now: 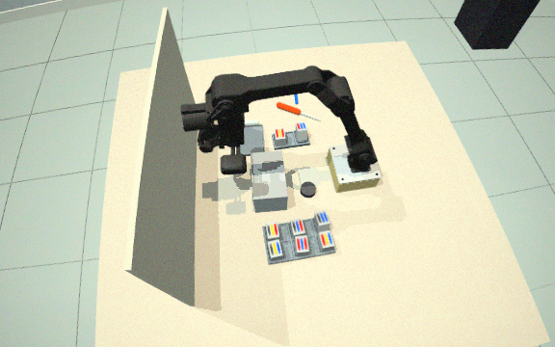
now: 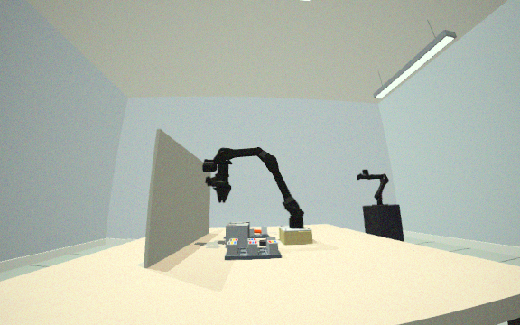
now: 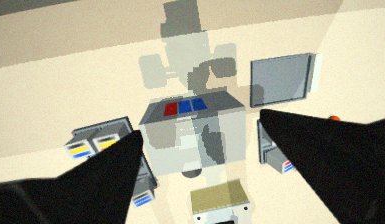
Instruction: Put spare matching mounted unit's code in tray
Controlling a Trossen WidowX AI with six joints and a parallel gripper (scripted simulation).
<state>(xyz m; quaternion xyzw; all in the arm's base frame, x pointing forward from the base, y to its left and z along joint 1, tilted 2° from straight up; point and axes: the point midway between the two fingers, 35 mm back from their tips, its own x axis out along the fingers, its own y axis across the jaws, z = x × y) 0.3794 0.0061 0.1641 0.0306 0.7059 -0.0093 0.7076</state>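
The grey spare lies 22 cm behind my gripper tip, 19 cm to the right of it and 15 cm below it. The rest, counted from my gripper tip: tall beige panel (16 cm ahead, 2 cm above); then mounted unit (8 cm behind, 1 cm to the left, 15 cm below); then grey tray (4 cm behind, 19 cm to the right, 20 cm below).
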